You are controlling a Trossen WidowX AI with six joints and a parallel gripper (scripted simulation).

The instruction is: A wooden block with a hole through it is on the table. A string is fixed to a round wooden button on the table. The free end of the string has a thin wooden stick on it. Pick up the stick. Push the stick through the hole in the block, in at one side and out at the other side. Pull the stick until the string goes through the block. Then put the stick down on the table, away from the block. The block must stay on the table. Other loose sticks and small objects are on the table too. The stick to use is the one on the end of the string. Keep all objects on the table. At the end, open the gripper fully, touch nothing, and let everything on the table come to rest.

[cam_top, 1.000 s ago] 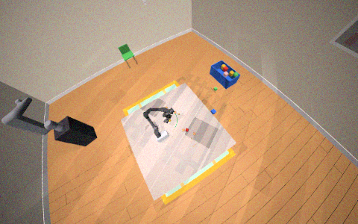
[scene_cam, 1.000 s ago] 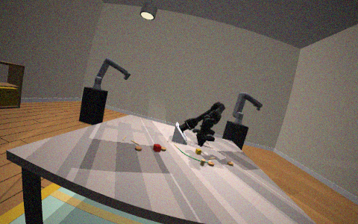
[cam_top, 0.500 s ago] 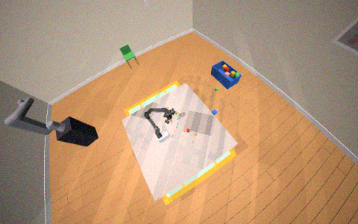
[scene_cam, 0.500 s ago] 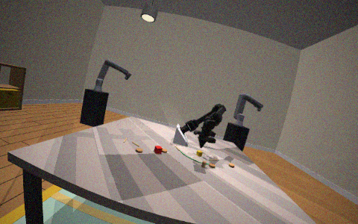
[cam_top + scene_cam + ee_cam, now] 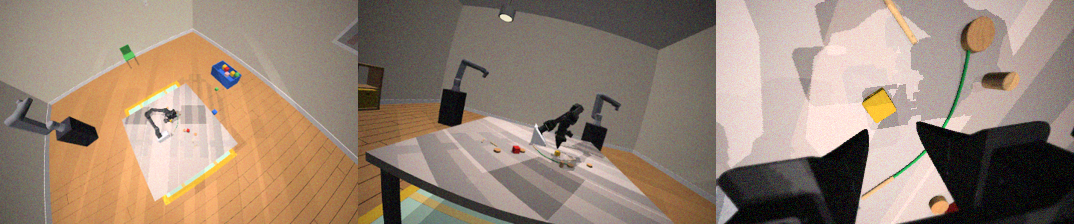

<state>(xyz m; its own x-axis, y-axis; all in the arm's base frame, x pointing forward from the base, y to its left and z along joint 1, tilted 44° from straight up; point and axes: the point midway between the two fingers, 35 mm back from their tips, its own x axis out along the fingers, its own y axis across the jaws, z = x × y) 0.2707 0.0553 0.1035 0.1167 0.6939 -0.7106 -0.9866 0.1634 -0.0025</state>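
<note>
Right now my gripper tip is 5 cm above the yellow wooden block, 2 cm to the right of it and 1 cm past it. Also, from my gripper tip: short wooden cylinder: 16 cm ahead, 4 cm below, 1 cm to the left; thin wooden stick: 13 cm to the right, 6 cm below, 4 cm behind; round wooden button: 14 cm ahead, 7 cm to the left, 6 cm below.
</note>
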